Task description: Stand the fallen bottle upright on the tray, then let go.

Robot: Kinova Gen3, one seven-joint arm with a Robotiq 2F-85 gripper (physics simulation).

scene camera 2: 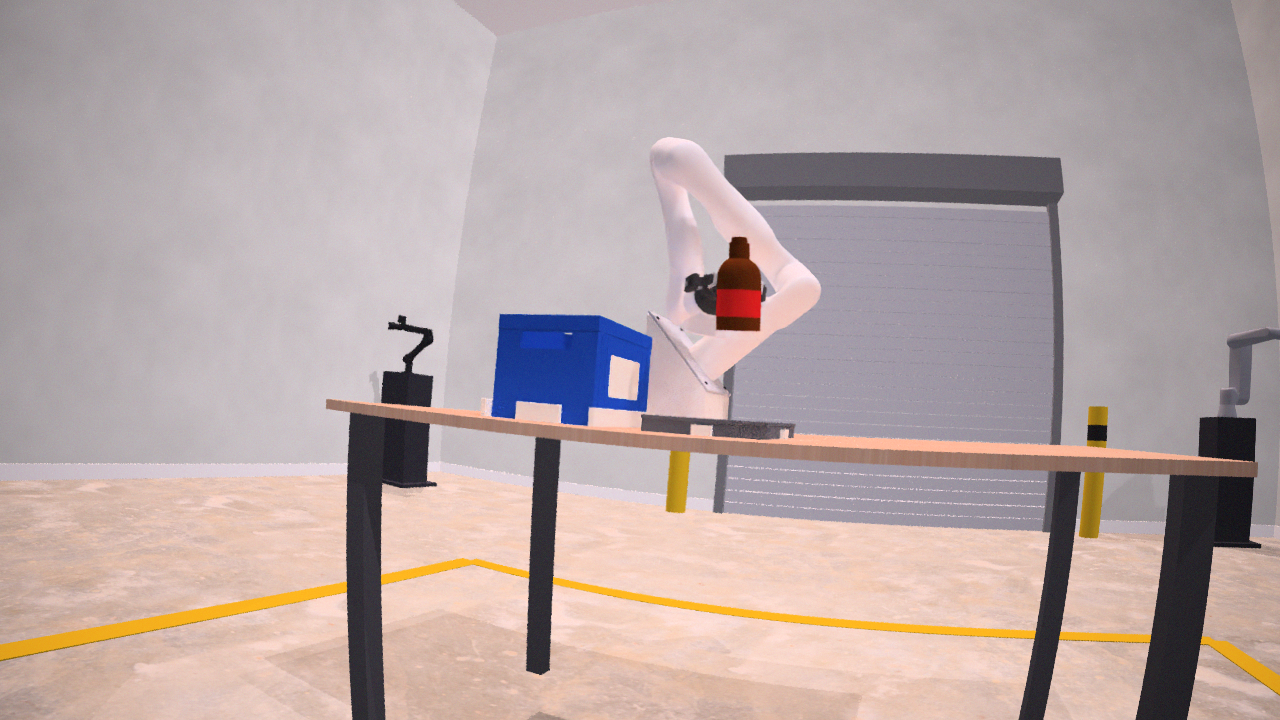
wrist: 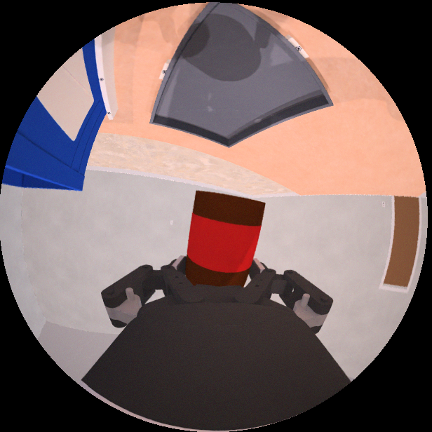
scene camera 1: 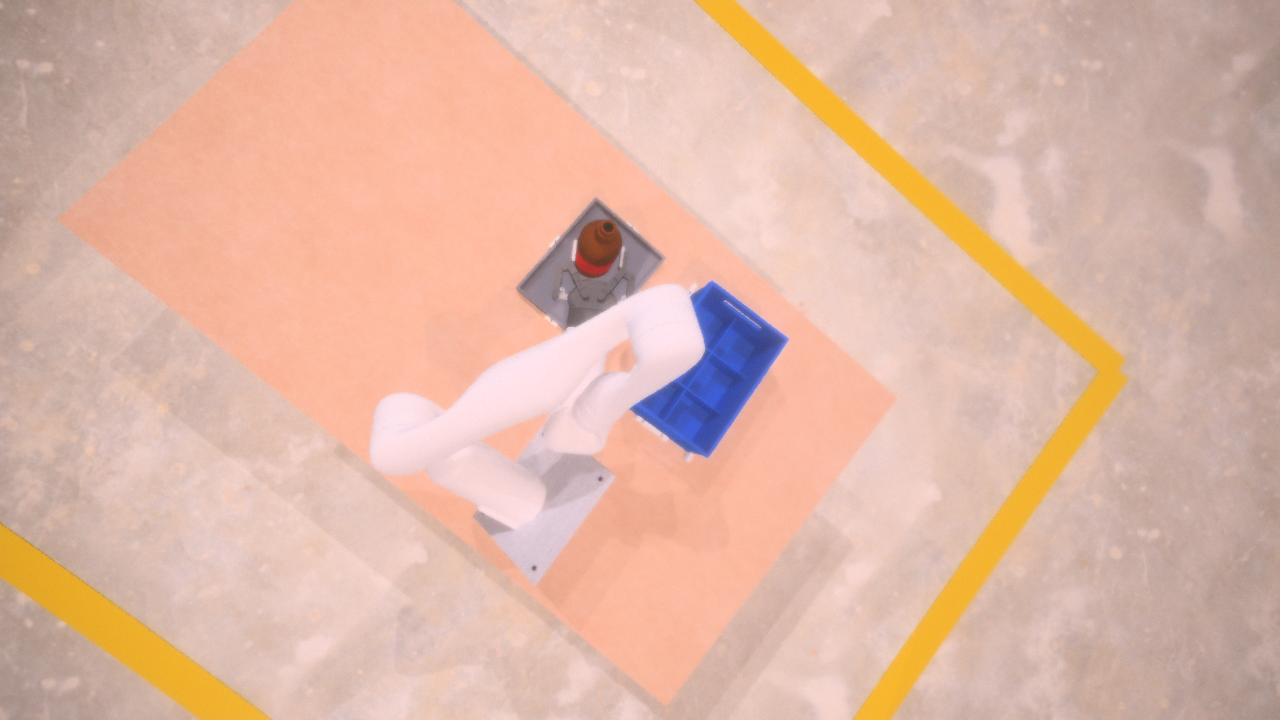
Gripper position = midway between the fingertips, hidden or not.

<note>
In view: my gripper (scene camera 1: 599,244) and a brown bottle (scene camera 2: 738,305).
The brown bottle shows as well in the wrist view (wrist: 224,230) and in scene camera 1 (scene camera 1: 599,243). My gripper also shows in scene camera 2 (scene camera 2: 739,282) and in the wrist view (wrist: 217,265).
</note>
